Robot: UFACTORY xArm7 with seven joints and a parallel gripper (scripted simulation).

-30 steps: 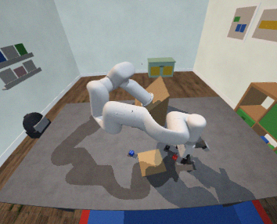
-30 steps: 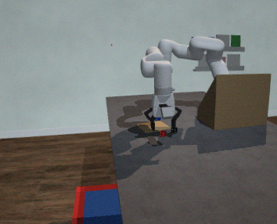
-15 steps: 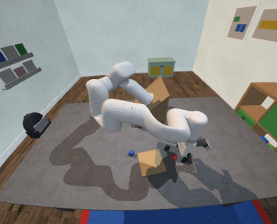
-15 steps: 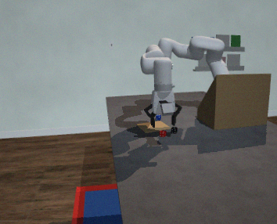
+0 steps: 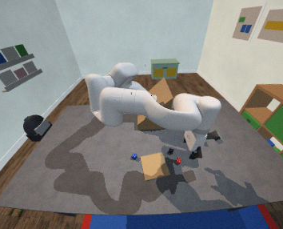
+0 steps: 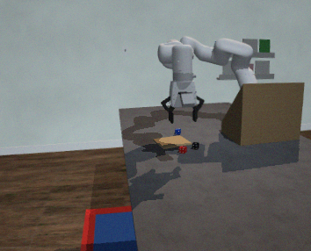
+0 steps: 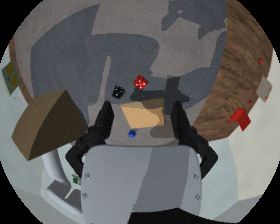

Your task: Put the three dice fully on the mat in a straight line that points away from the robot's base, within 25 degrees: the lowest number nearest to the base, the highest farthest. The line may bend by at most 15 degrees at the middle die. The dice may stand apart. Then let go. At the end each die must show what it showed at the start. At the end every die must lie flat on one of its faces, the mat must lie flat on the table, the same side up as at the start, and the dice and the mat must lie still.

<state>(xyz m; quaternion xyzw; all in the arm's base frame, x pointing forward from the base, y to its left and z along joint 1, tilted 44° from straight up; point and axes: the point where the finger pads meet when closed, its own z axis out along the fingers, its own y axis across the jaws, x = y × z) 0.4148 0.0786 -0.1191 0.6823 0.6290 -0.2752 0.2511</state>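
Now: hand 14 cm above the black die, 7 cm past it and 6 cm to the left of it. Round my hand: tan mat 17 cm to the right, 15 cm below; red die 14 cm below, 3 cm to the right, 1 cm behind; blue die 29 cm to the right, 14 cm below, 6 cm behind.
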